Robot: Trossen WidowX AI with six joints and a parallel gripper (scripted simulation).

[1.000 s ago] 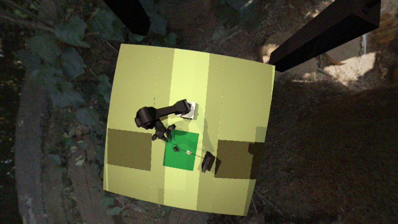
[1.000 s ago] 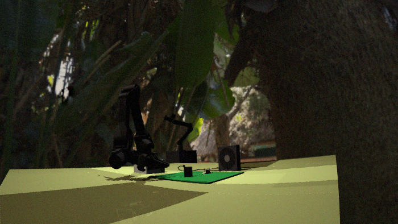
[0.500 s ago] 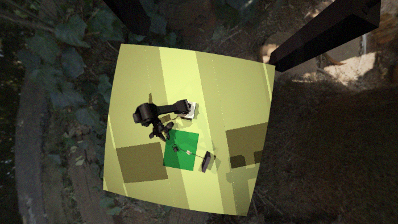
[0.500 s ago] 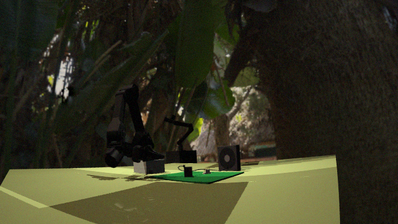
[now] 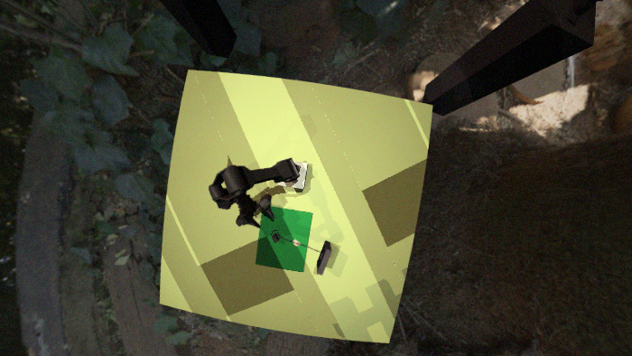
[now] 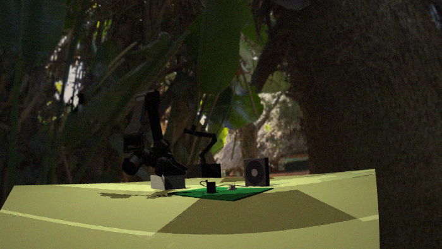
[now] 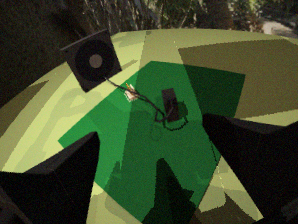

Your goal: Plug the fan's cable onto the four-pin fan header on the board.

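My gripper tip is now 80 mm short of the dark plug, 60 mm above it and 50 mm to the right of it. From my gripper tip the other things lie so: four-pin header 150 mm to the left, 80 mm below, 80 mm ahead; black fan 280 mm to the left, 90 mm ahead, 20 mm below; green board 100 mm below, 80 mm to the left, 80 mm ahead.
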